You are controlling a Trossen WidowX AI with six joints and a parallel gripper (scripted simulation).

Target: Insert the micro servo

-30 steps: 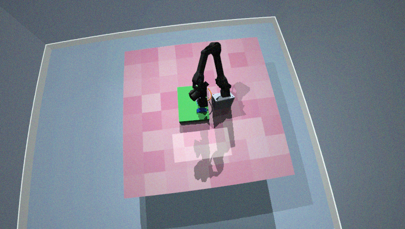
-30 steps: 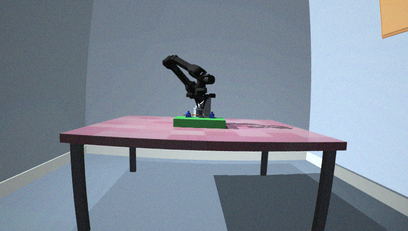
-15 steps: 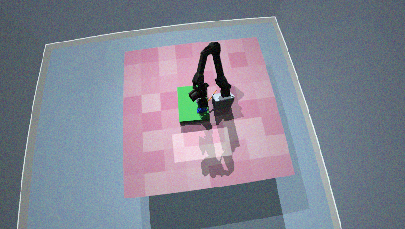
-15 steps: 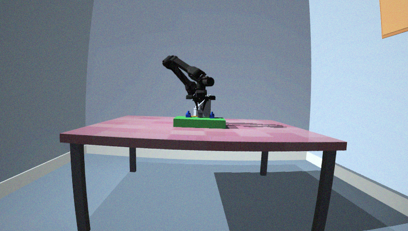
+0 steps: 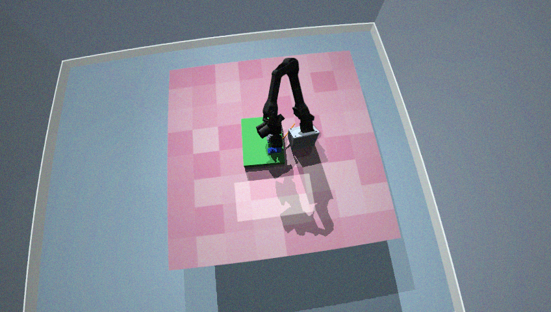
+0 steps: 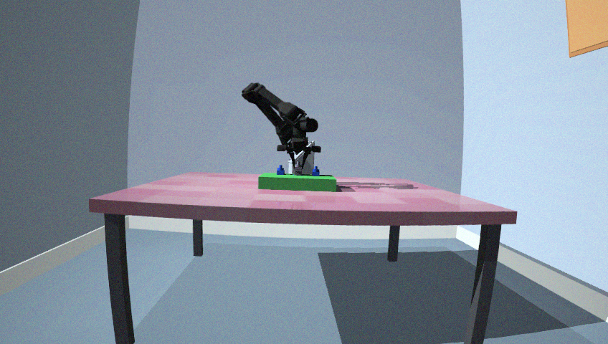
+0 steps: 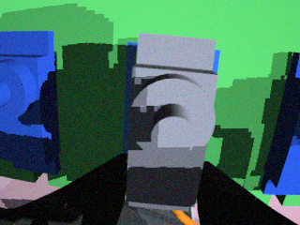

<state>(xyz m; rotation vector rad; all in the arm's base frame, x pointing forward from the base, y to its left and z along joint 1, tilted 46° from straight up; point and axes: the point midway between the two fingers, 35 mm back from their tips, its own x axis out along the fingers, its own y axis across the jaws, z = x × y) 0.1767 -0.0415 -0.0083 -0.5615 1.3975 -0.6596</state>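
Right now my gripper tip is 12 cm short of the green deck, 1 cm to the left of it and 5 cm above it.
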